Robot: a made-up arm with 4 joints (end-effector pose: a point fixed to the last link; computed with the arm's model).
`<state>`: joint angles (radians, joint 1 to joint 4).
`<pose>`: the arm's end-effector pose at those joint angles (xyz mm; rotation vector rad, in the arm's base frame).
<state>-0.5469 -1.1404 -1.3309 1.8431</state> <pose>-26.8 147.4 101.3 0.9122 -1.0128 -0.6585</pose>
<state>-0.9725 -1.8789 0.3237 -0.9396</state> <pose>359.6 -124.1 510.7 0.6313 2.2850 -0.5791</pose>
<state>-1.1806 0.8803 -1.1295 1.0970</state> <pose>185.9 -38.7 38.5 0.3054 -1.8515 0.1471</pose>
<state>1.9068 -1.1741 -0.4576 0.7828</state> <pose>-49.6 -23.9 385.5 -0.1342 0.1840 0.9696</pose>
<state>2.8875 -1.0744 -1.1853 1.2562</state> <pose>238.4 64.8 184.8 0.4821 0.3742 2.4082</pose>
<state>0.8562 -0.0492 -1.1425 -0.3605</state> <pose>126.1 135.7 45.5 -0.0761 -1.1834 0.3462</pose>
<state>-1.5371 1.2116 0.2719 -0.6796</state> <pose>-161.1 246.3 126.8 -0.8387 -0.2429 -0.8955</pose>
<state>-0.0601 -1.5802 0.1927 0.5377</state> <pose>270.5 198.6 603.5 0.3975 1.1209 -1.3554</pose>
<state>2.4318 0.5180 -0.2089 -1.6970</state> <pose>285.3 65.1 160.7 -0.1765 -2.2016 1.5308</pose>
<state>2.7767 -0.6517 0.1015 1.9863</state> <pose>160.2 -0.5 533.3 0.1609 1.5259 1.1772</pose>
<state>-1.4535 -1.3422 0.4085 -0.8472</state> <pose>209.5 -116.5 594.7 0.8933 1.8388 -0.9196</pose>
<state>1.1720 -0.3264 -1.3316 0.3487</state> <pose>155.0 115.8 42.2 0.4872 -1.0192 0.9090</pose>
